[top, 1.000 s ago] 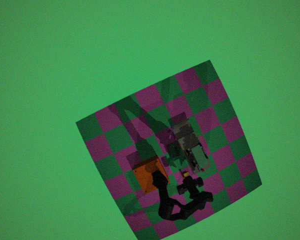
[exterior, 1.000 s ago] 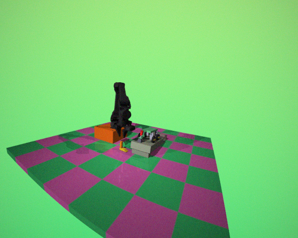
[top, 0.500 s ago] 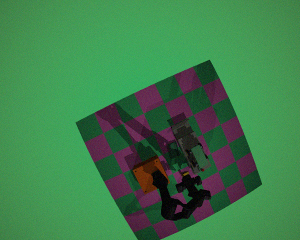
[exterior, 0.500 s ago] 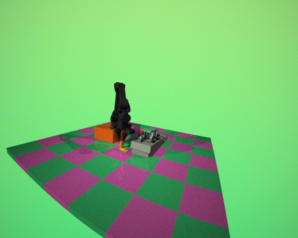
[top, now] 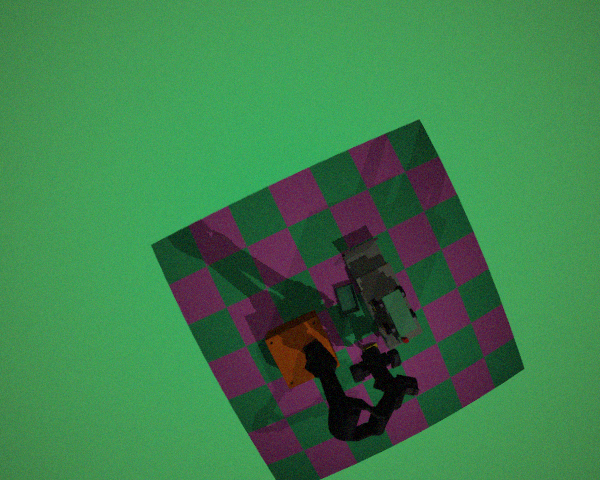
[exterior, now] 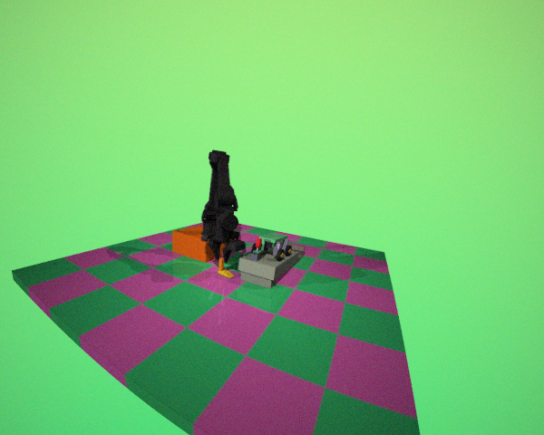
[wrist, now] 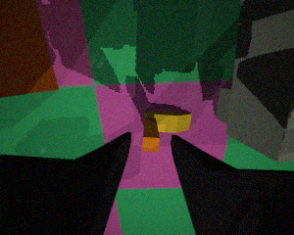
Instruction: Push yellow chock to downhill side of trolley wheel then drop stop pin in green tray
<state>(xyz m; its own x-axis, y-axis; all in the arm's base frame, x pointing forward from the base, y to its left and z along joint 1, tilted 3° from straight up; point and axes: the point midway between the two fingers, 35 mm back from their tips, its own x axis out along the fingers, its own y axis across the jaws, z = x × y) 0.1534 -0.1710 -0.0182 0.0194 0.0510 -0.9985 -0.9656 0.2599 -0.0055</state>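
My gripper tip is 3 cm above the yellow chock, 2 cm short of it and 1 cm to the left of it. Also, from my gripper tip: grey ramp (18 cm ahead, 12 cm to the left, 1 cm below); then trolley (18 cm ahead, 12 cm to the left, 6 cm above); then red-headed stop pin (14 cm ahead, 8 cm above, 2 cm to the left).
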